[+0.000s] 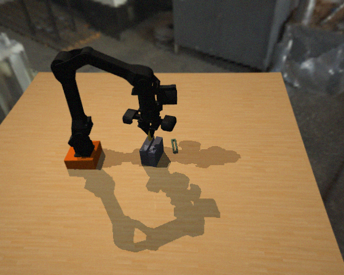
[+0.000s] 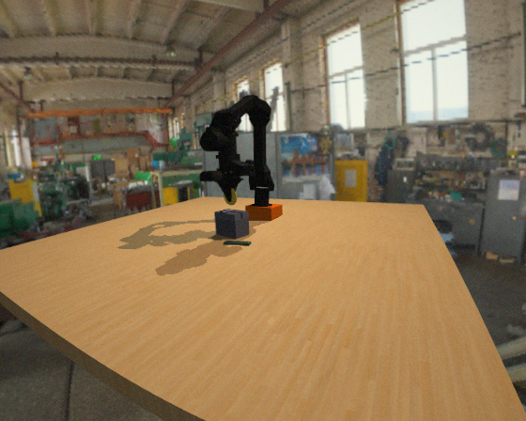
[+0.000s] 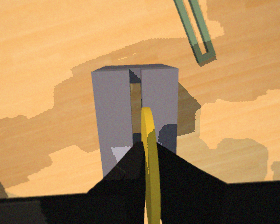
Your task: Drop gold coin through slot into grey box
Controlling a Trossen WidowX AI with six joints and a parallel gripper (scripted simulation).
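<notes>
The gold coin lies 2 cm above my gripper tip.
</notes>
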